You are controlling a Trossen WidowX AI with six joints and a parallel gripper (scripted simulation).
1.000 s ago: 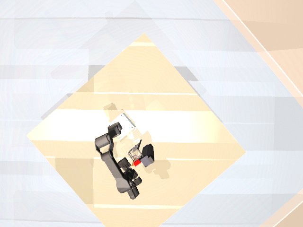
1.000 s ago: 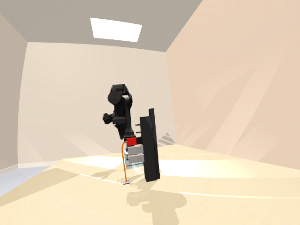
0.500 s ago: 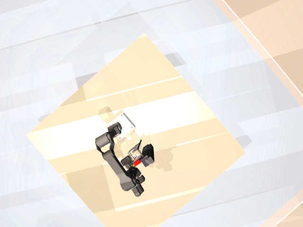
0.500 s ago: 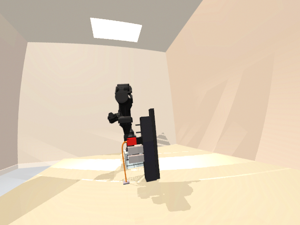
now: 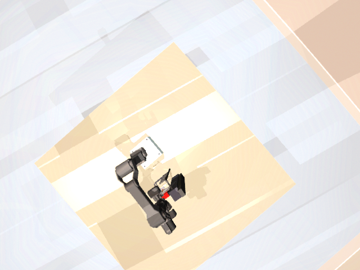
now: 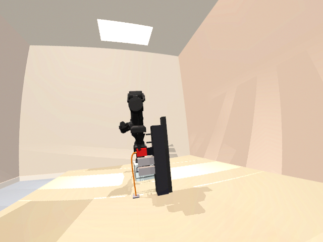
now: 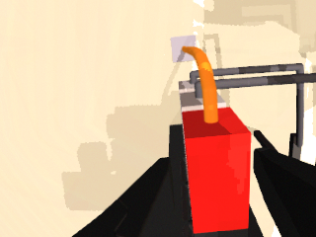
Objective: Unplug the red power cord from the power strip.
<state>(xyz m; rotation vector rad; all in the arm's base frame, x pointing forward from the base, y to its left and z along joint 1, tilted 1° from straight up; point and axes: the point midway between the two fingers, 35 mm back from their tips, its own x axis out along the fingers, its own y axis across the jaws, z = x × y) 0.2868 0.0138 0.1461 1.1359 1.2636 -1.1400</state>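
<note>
My gripper tip is 3 cm to the right of the red plug, 1 cm past it and 1 cm above it.
</note>
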